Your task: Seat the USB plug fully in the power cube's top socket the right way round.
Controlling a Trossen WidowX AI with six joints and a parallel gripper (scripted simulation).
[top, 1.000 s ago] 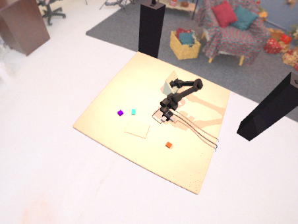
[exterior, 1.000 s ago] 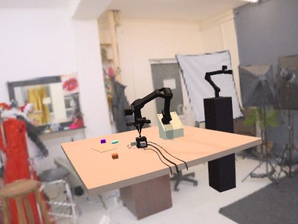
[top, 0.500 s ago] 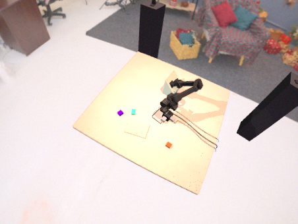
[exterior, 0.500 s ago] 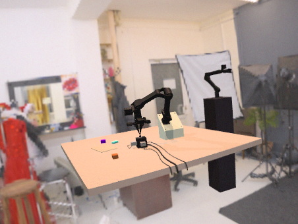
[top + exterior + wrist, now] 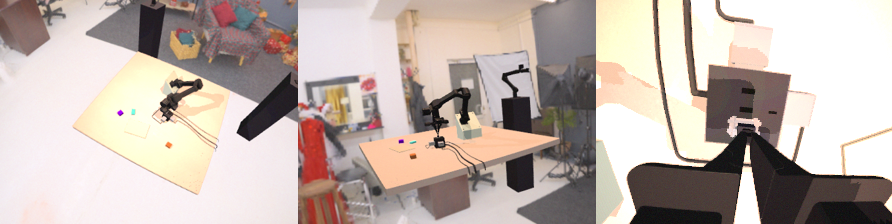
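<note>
My gripper tip is 20 mm above the USB plug. Round my gripper tip: cyan block: 160 mm ahead, 280 mm to the right, 100 mm below; then outlined rectangle: 280 mm ahead, 140 mm to the right, 100 mm below; then orange block: 250 mm ahead, 190 mm to the left, 90 mm below.
</note>
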